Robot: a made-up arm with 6 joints. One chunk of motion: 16 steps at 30 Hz.
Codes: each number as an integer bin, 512 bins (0 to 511) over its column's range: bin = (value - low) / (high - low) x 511, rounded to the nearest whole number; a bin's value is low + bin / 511 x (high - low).
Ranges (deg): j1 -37..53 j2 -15..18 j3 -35..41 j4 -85..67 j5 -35..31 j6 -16..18
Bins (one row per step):
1: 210 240 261 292 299 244
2: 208 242 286 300 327 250
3: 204 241 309 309 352 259
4: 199 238 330 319 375 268
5: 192 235 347 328 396 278
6: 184 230 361 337 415 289
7: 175 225 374 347 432 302
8: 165 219 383 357 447 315
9: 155 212 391 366 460 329
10: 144 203 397 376 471 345
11: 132 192 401 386 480 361
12: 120 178 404 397 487 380
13: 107 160 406 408 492 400
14: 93 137 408 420 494 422
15: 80 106 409 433 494 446
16: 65 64 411 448 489 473
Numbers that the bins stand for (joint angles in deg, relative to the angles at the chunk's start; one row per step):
1: -0.01 0.50 3.82 1.86 3.62 0.23
2: -0.37 0.63 7.54 4.24 7.23 0.63
3: -1.07 0.56 10.96 6.91 10.46 1.23
4: -1.95 0.37 14.08 9.89 13.43 1.83
5: -3.18 0.18 16.61 12.57 16.15 2.50
6: -4.59 -0.15 18.69 15.24 18.60 3.23
7: -6.18 -0.47 20.62 18.22 20.80 4.09
8: -7.94 -0.86 21.96 21.19 22.73 4.96
9: -9.70 -1.31 23.15 23.87 24.41 5.89
10: -11.64 -1.89 24.05 26.84 25.83 6.95
11: -13.75 -2.60 24.64 29.82 27.00 8.02
12: -15.86 -3.50 25.09 33.09 27.90 9.28
13: -18.15 -4.67 25.38 36.36 28.55 10.61
14: -20.62 -6.15 25.68 39.93 28.80 12.08
15: -22.91 -8.15 25.83 43.80 28.80 13.68
16: -25.55 -10.87 26.13 48.26 28.16 15.47

